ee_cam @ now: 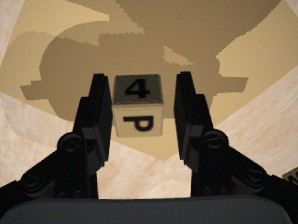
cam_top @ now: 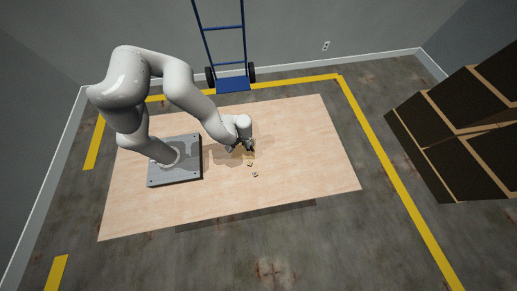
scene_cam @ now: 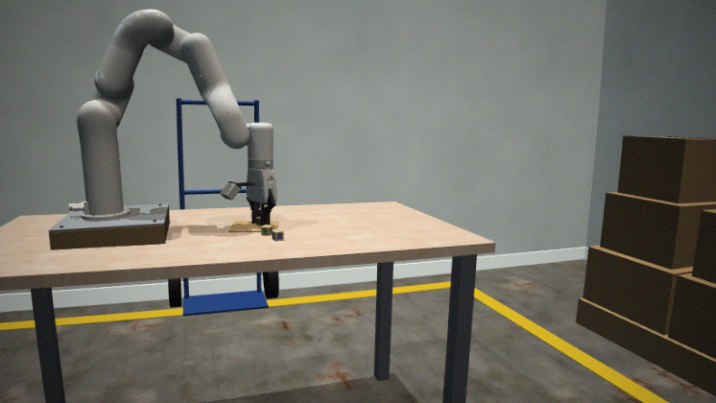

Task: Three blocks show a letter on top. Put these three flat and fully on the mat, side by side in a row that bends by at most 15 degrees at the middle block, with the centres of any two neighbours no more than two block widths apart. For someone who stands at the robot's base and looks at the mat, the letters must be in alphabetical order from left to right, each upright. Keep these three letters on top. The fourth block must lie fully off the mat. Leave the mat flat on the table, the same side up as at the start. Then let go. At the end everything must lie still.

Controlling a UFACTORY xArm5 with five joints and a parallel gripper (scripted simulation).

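Right now the tan mat is 2 cm behind my hand and 2 cm below it. From my hand the other things lie so: block: 6 cm ahead, 21 cm to the left, 1 cm below.
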